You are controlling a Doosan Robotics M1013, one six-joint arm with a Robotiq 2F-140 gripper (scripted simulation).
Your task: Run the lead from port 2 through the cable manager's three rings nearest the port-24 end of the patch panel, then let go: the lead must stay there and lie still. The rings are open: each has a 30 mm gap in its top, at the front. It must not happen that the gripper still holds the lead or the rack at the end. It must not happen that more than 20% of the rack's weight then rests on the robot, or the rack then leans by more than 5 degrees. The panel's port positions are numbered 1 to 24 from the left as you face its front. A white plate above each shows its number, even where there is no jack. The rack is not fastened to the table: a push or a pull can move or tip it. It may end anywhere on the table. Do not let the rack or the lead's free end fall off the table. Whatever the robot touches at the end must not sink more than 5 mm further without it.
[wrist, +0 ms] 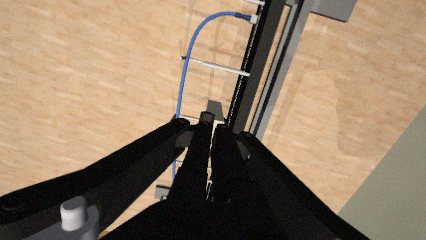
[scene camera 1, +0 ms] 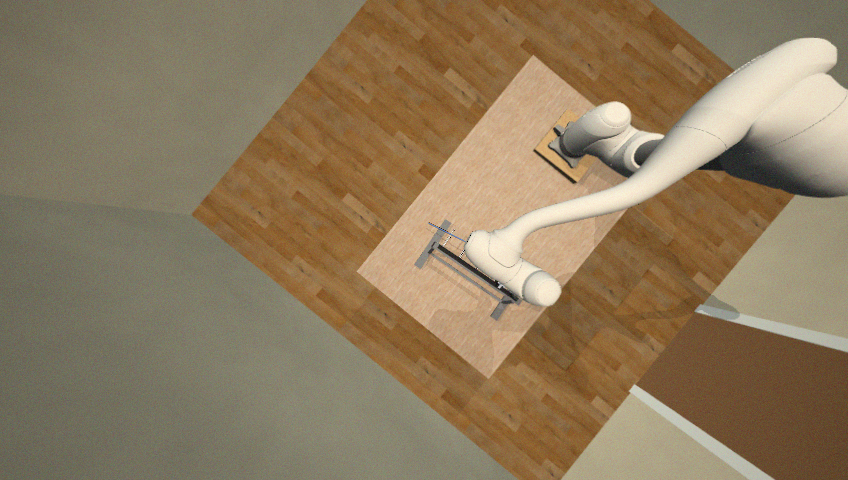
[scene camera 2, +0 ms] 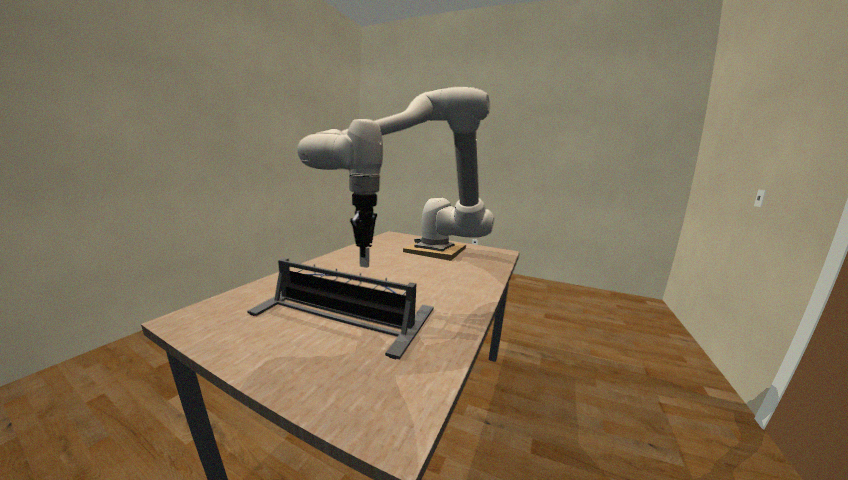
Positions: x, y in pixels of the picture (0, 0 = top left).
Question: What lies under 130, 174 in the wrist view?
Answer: My gripper.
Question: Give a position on a rack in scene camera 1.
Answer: At 507, 295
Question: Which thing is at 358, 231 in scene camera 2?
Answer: My gripper.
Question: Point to a rack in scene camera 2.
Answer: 386, 308
